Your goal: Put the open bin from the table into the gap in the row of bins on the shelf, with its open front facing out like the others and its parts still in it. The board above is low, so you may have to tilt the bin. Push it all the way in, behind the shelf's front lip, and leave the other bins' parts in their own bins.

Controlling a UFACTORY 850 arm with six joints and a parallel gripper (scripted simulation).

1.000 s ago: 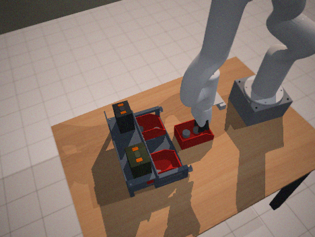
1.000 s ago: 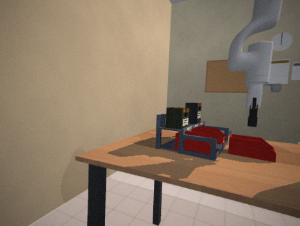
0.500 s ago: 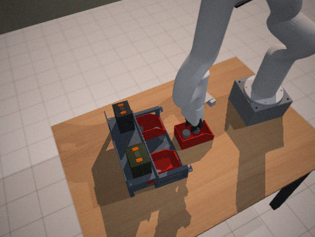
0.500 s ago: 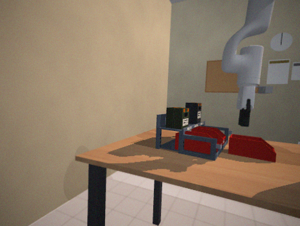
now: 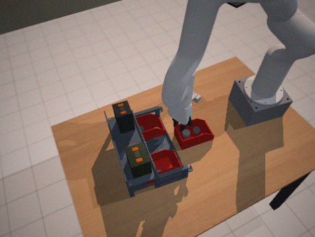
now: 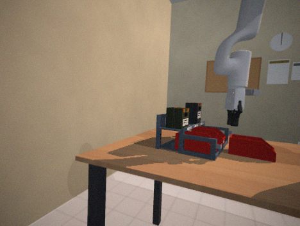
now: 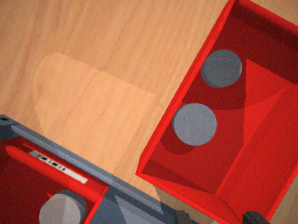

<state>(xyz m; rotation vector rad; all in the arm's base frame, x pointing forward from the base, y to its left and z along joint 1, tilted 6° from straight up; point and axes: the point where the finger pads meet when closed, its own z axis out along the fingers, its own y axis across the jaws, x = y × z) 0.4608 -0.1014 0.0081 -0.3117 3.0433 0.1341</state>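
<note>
The grey disc is 120 mm below my hand, 110 mm to the right of it and 50 mm ahead of it. Also, from my hand: blue-grey shelf (150 mm ahead, 80 mm below, 50 mm to the right).
</note>
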